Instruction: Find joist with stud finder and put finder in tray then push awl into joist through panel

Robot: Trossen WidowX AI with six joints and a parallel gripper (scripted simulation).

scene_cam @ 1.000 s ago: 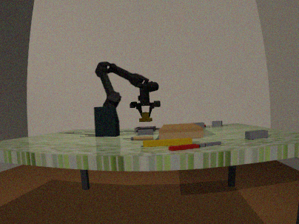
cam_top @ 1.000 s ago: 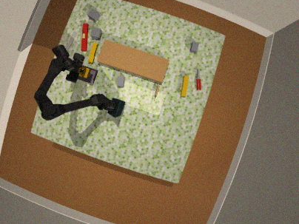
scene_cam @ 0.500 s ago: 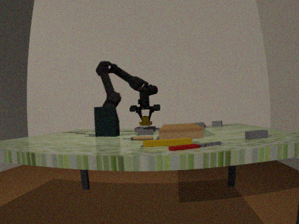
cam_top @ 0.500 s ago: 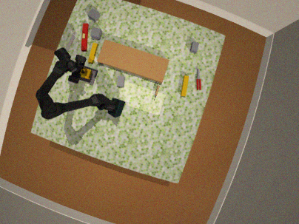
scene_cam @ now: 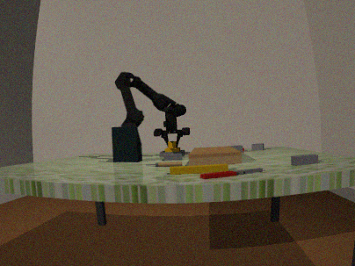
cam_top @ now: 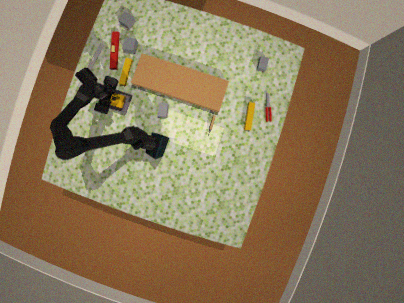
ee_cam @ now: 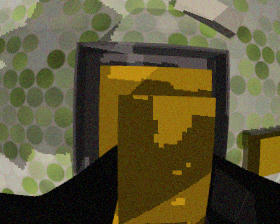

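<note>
Right now my gripper tip is 30 mm above the grey tray and 10 mm to the left of it. From my gripper tip the other things lie so: yellow stud finder 20 mm to the right, 20 mm above; red level 290 mm ahead, 100 mm to the left, 30 mm below; indicator light 40 mm to the right, 30 mm above.
</note>
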